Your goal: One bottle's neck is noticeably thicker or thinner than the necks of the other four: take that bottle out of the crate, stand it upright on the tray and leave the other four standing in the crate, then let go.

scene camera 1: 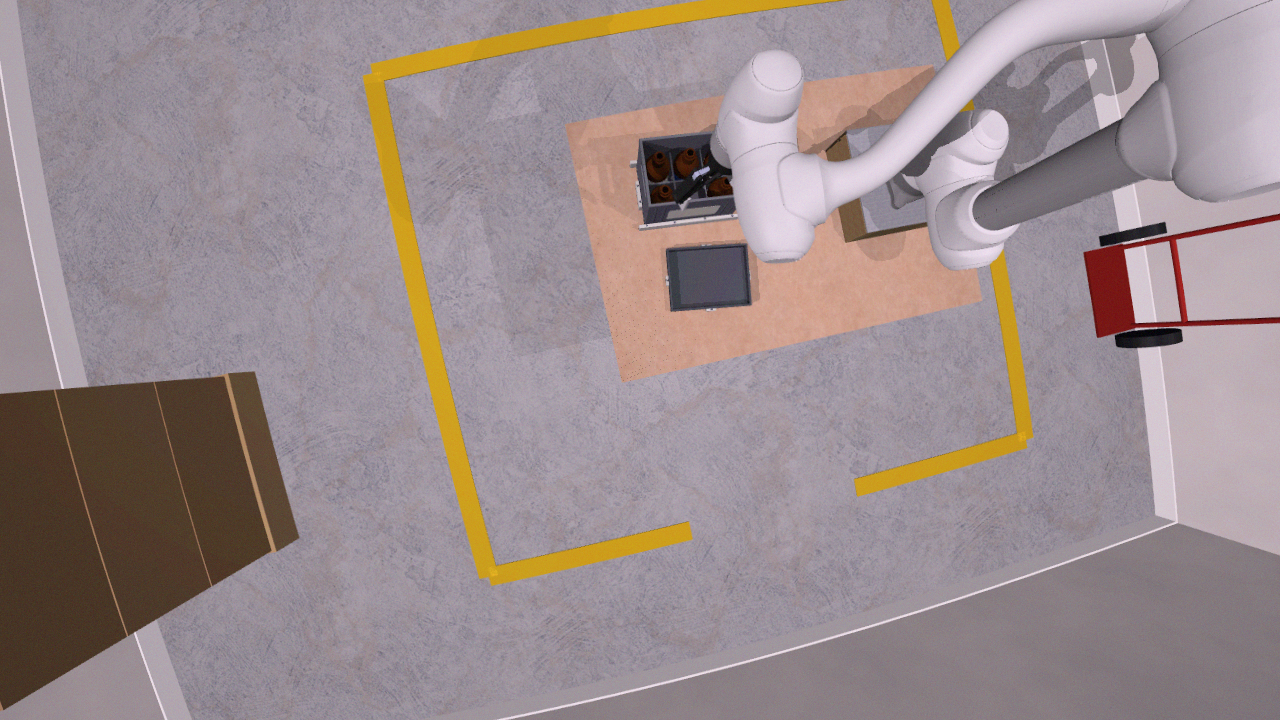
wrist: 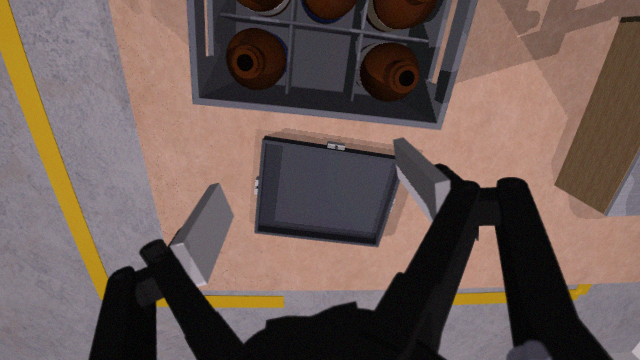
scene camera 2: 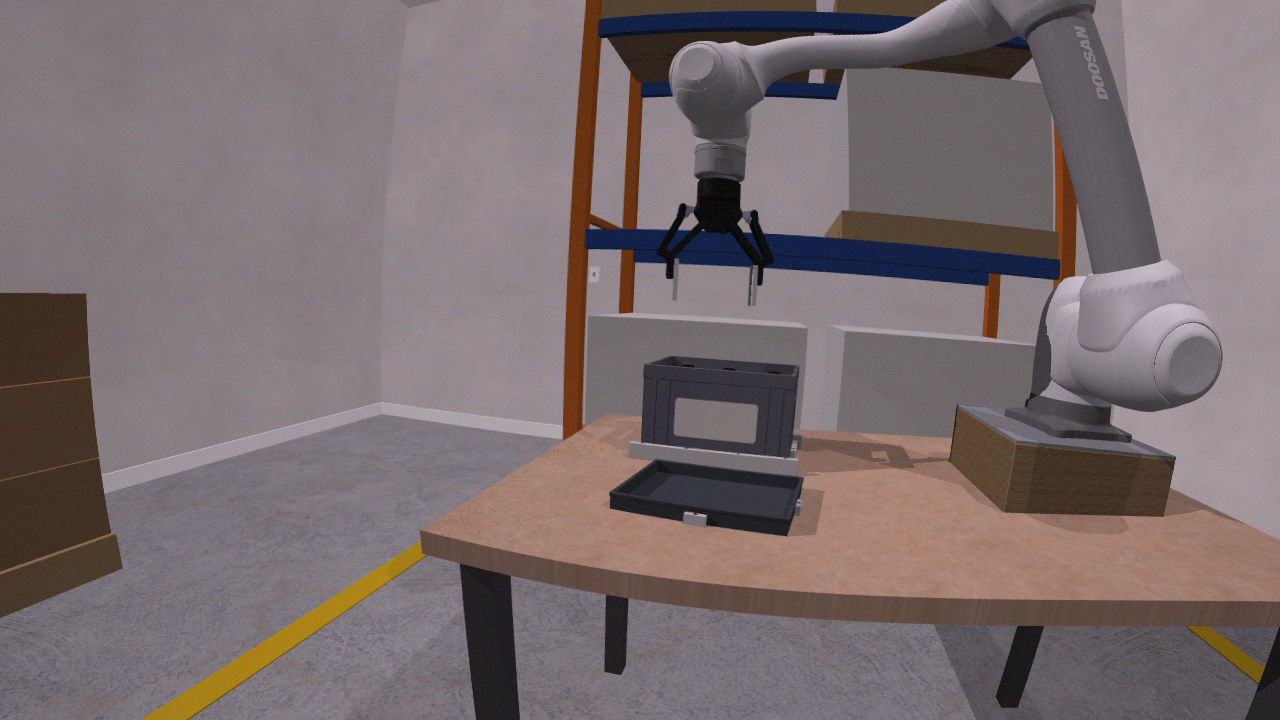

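Seen in the pictures: gripper, fingertip midpoint: (scene camera 1: pixel 705 192) (wrist: pixel 309 179) (scene camera 2: pixel 713 303); arm's base, link origin: (scene camera 1: pixel 908 173) (scene camera 2: pixel 1064 428).
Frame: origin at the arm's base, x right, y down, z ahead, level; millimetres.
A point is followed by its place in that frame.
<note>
The grey crate (scene camera 1: pixel 651 211) @(y -22, x 134, z 783 mm) (scene camera 2: pixel 657 411) @(y 21, x 130, z 765 mm) (wrist: pixel 316 114) @(y -63, x 109, z 665 mm) stands on the table. In the wrist view, a near-left bottle (wrist: pixel 267 67) @(y -13, x 160, z 716 mm) and a near-right bottle (wrist: pixel 382 75) @(y -14, x 136, z 581 mm) flank an empty near-middle compartment. Behind them a left bottle (wrist: pixel 262 4) @(y 3, x 226, z 712 mm), a middle bottle (wrist: pixel 330 7) @(y -6, x 214, z 636 mm) and a right bottle (wrist: pixel 405 15) @(y -9, x 198, z 552 mm) are cut off by the frame's top edge. All are brown and upright; I cannot tell which neck differs. The dark tray (scene camera 1: pixel 711 277) @(y 107, x -84, z 653 mm) (scene camera 2: pixel 716 494) @(y 107, x -64, z 658 mm) (wrist: pixel 325 192) @(y 107, x -79, z 665 mm) is empty. My gripper (scene camera 1: pixel 691 188) @(y -179, x 87, z 676 mm) (scene camera 2: pixel 713 301) @(y -179, x 87, z 676 mm) (wrist: pixel 309 179) @(y -179, x 87, z 676 mm) is open and empty, high above the crate.
A pale bar (scene camera 2: pixel 711 456) @(y 91, x 94, z 663 mm) runs along the crate's front foot, between crate and tray. The table (scene camera 1: pixel 644 349) @(y 112, x -220, z 929 mm) (scene camera 2: pixel 895 555) @(y 112, x -269, z 438 mm) carries the arm's wooden base block (scene camera 2: pixel 1087 488) @(y 67, x -148, z 51 mm) (wrist: pixel 600 130) @(y 69, x 0, z 177 mm) at the right. A shelf rack (scene camera 2: pixel 581 268) stands behind.
</note>
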